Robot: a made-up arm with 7 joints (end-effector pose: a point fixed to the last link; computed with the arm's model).
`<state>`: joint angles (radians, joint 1 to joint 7).
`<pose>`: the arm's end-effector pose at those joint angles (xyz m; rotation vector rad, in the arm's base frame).
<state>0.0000 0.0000 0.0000 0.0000 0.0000 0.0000 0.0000</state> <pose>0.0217 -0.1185 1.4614 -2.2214 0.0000 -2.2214</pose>
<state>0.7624 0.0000 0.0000 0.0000 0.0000 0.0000 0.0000</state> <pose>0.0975 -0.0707 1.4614 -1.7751 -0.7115 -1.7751</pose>
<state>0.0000 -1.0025 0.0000 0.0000 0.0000 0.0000 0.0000</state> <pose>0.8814 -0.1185 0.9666 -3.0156 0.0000 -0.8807</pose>
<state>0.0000 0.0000 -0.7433 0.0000 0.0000 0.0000 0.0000</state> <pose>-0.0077 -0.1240 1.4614 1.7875 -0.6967 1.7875</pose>
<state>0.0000 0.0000 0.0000 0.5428 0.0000 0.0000 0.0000</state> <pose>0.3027 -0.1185 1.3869 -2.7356 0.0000 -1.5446</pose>
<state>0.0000 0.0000 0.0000 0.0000 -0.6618 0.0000 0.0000</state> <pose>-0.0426 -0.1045 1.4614 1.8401 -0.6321 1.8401</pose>
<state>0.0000 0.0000 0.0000 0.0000 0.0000 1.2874 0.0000</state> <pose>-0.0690 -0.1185 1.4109 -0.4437 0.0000 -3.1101</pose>
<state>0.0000 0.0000 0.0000 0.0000 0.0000 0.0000 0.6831</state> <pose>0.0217 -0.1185 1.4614 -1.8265 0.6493 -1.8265</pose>
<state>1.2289 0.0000 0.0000 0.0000 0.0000 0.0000 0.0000</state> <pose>0.1189 -0.0193 1.4614 -1.4564 -1.0276 -1.4564</pose>
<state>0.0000 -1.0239 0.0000 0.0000 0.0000 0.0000 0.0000</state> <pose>0.8927 -0.1185 0.9476 -3.0249 0.0000 -0.8484</pose>
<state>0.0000 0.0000 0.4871 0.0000 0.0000 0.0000 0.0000</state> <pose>0.0356 -0.1043 1.4614 -1.9492 -0.4844 -1.9492</pose>
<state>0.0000 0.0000 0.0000 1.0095 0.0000 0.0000 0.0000</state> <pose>0.4838 -0.1185 1.2135 -3.0187 0.0000 -0.8702</pose>
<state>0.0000 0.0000 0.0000 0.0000 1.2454 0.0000 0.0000</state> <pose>0.1091 -0.0390 1.4614 -1.4447 -1.0373 -1.4447</pose>
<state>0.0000 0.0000 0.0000 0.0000 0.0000 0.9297 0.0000</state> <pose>-0.0517 -0.1185 1.4363 -0.9899 0.0000 -2.9816</pose>
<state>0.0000 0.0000 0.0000 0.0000 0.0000 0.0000 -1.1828</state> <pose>0.0217 -0.1185 1.4614 1.4890 1.0000 1.4890</pose>
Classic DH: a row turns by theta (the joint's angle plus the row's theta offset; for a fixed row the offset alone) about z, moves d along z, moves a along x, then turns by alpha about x. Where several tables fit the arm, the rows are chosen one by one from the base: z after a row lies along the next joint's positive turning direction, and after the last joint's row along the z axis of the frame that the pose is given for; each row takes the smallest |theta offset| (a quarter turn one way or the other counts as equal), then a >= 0, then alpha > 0; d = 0 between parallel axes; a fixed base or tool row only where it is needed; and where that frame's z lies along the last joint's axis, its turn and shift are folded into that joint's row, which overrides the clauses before.
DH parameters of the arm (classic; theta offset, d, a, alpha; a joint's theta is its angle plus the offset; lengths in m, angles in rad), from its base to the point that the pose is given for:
joint 1: 0 0.4295 0 1.5708
joint 2: 0 0.0835 0 -1.5708
joint 3: 0 0.4897 0.0284 -1.5708
joint 4: 0 0.0656 -0.0184 1.5708
joint 5: 0 0.4565 0 1.5708
joint 6: 1.5708 0.1006 0.0857 1.5708
joint 7: 0 0.0117 0 0

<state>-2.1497 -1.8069 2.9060 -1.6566 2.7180 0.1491 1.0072</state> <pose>-0.4872 -0.0945 -0.1307 -0.2874 1.6627 2.0477</pose>
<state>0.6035 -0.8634 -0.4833 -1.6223 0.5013 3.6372 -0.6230</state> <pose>0.1214 0.1710 1.0100 1.9964 1.3093 -0.5455</pose>
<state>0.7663 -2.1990 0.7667 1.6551 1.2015 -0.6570 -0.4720</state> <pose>-0.1776 0.3156 -0.0389 0.0476 0.4930 2.1694</pose>
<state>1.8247 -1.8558 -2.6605 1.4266 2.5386 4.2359 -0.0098</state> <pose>0.2770 0.7195 0.5504 1.9052 1.3555 -1.3022</pose>
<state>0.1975 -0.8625 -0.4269 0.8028 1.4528 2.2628 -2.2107</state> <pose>0.8008 -0.1009 0.6468 1.4171 0.1941 1.1614</pose>
